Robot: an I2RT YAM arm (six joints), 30 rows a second.
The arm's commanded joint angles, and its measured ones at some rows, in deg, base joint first. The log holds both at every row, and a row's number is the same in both.
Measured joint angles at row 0:
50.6 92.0 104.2 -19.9 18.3 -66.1
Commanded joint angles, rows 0 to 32:
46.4 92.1 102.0 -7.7 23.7 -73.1
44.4 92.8 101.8 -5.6 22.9 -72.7
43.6 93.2 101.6 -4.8 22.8 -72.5
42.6 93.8 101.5 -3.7 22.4 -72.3
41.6 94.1 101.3 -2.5 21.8 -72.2
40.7 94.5 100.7 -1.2 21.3 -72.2
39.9 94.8 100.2 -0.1 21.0 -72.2
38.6 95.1 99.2 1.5 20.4 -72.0
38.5 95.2 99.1 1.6 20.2 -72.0
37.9 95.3 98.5 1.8 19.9 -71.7
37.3 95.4 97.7 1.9 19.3 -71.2
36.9 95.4 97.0 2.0 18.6 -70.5
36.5 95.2 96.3 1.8 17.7 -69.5
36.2 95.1 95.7 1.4 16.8 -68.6
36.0 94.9 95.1 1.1 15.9 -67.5
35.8 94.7 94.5 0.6 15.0 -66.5
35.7 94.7 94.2 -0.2 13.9 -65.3
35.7 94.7 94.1 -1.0 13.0 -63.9
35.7 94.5 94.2 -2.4 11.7 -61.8
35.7 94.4 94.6 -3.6 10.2 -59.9
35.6 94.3 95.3 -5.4 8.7 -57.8
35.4 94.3 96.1 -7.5 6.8 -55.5
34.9 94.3 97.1 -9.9 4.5 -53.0
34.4 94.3 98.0 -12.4 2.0 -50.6
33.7 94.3 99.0 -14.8 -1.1 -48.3
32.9 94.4 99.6 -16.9 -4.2 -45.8
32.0 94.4 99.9 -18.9 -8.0 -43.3
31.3 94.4 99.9 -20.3 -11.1 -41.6
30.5 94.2 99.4 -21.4 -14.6 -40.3
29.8 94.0 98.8 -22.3 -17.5 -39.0
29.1 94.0 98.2 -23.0 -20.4 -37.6
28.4 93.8 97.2 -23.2 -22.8 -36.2
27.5 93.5 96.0 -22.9 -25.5 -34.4
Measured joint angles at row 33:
29.5 95.5 97.0 -19.4 -13.0 -42.7
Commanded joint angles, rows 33 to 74:
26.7 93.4 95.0 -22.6 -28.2 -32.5
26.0 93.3 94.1 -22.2 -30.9 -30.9
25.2 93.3 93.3 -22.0 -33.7 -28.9
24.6 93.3 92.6 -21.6 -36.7 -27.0
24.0 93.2 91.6 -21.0 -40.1 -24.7
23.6 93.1 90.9 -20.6 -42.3 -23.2
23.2 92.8 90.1 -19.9 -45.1 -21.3
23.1 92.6 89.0 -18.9 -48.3 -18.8
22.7 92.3 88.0 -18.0 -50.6 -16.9
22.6 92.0 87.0 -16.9 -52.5 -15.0
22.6 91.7 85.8 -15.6 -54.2 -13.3
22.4 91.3 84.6 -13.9 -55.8 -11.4
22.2 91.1 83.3 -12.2 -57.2 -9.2
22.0 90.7 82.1 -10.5 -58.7 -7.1
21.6 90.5 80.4 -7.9 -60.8 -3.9
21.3 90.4 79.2 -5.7 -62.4 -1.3
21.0 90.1 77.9 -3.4 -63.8 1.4
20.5 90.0 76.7 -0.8 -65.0 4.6
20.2 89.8 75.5 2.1 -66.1 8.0
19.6 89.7 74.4 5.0 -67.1 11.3
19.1 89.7 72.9 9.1 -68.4 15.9
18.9 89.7 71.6 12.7 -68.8 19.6
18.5 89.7 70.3 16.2 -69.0 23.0
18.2 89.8 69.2 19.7 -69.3 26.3
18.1 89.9 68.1 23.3 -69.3 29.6
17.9 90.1 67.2 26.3 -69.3 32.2
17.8 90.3 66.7 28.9 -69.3 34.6
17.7 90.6 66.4 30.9 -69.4 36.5
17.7 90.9 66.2 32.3 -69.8 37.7
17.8 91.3 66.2 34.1 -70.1 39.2
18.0 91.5 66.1 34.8 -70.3 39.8
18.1 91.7 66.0 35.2 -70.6 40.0
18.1 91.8 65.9 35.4 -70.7 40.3
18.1 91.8 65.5 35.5 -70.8 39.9
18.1 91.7 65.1 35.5 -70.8 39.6
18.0 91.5 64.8 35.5 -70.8 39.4
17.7 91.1 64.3 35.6 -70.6 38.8
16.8 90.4 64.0 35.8 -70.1 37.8
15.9 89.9 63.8 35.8 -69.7 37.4
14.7 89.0 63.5 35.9 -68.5 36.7
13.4 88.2 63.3 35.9 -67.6 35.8
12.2 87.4 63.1 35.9 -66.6 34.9
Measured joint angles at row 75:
15.6 91.3 63.4 31.1 -68.6 37.0
